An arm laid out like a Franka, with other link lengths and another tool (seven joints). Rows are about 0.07 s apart.
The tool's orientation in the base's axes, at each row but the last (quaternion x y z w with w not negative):
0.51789 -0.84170 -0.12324 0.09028
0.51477 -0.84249 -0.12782 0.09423
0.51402 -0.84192 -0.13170 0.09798
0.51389 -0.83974 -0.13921 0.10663
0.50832 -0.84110 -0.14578 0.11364
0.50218 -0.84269 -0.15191 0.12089
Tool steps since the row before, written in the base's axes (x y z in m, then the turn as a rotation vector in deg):
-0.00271 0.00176 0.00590 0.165 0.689 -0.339
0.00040 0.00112 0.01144 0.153 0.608 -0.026
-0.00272 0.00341 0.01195 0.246 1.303 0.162
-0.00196 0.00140 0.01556 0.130 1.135 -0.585
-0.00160 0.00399 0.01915 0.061 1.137 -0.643
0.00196 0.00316 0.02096 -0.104 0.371 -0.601
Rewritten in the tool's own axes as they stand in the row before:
-0.00022 0.00484 -0.00467 -0.698 0.056 0.356
-0.00087 0.00373 -0.01085 -0.612 0.129 0.052
-0.00146 0.00763 -0.01008 -1.268 0.415 -0.069
0.00019 0.00758 -0.01380 -1.093 0.182 0.648
-0.00199 0.00998 -0.01678 -1.065 0.219 0.726
-0.00263 0.00774 -0.01965 -0.310 0.024 0.643

